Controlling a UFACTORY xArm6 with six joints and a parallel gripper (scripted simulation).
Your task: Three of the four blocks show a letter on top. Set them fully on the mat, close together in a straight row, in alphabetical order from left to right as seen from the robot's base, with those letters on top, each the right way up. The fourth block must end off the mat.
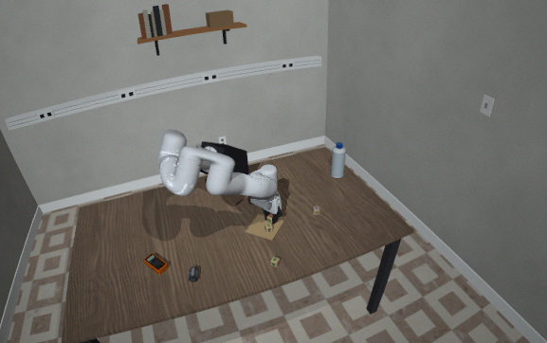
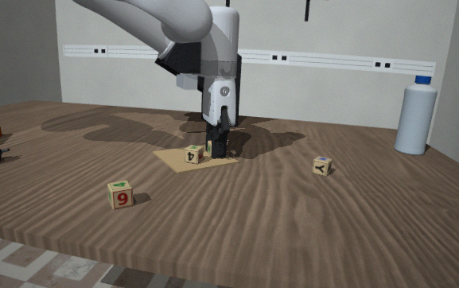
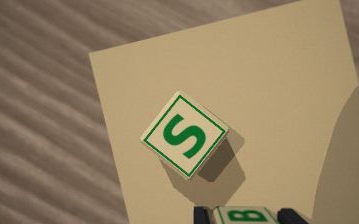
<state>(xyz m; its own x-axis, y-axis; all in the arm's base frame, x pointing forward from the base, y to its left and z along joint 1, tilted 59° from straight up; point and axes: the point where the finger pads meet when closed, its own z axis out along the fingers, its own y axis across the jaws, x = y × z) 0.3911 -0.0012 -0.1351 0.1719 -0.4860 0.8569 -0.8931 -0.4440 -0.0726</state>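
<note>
Right now the tan mat is 50 mm to the right of my hand, 20 mm below it and 10 mm ahead of it. Also, from my hand: white bottle 540 mm to the left, 70 mm above, 40 mm behind; orange meter 570 mm to the right, 110 mm behind, 10 mm below; grey device 460 mm to the right, 40 mm ahead, 10 mm below.
</note>
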